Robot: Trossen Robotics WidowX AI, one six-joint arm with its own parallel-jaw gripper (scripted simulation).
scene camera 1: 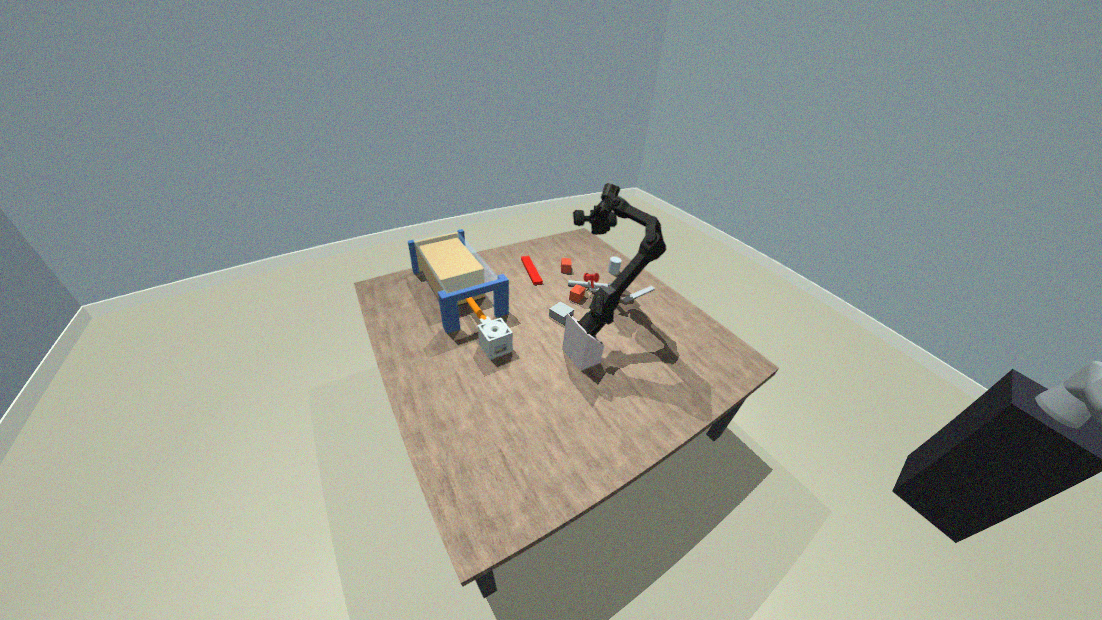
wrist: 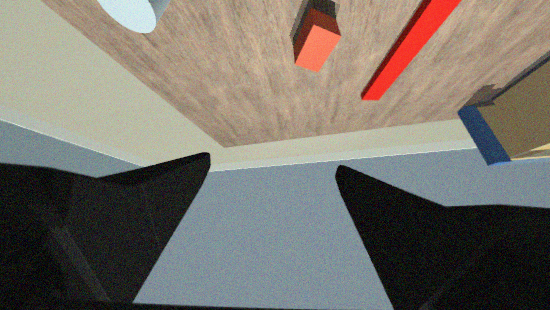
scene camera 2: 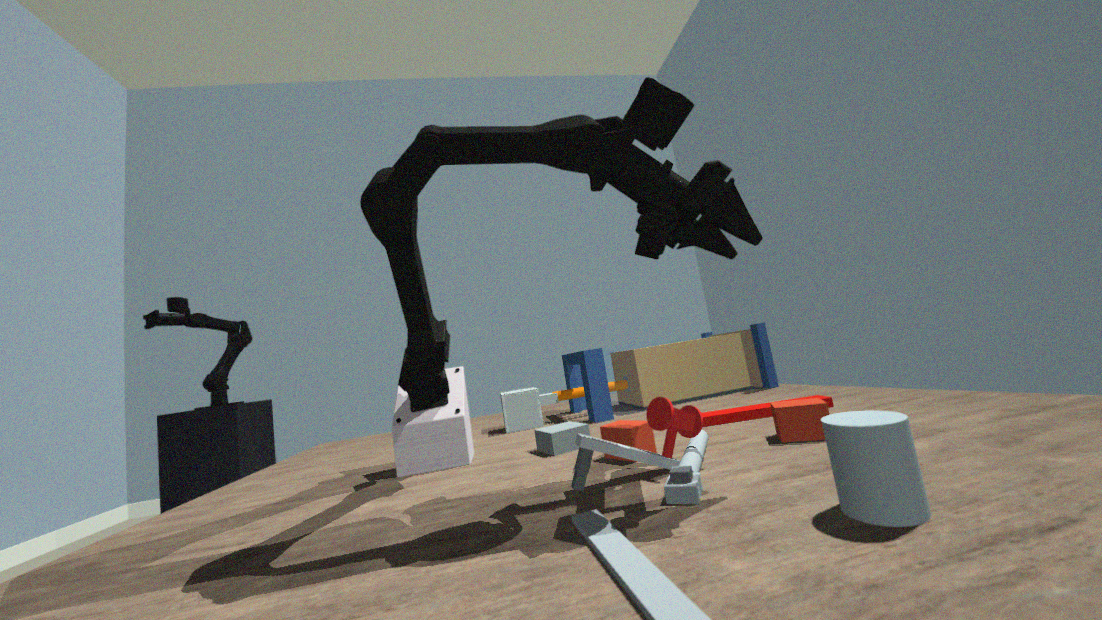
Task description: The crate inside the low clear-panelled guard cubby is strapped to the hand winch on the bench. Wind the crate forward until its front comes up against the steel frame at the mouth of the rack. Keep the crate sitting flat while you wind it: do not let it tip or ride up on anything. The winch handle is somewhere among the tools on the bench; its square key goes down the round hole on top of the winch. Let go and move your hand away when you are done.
Labels:
same spot on winch: (scene camera 1: 501, 343) = (scene camera 2: 502, 407)
same spot on blue steel frame: (scene camera 2: 585, 358) = (scene camera 1: 508, 283)

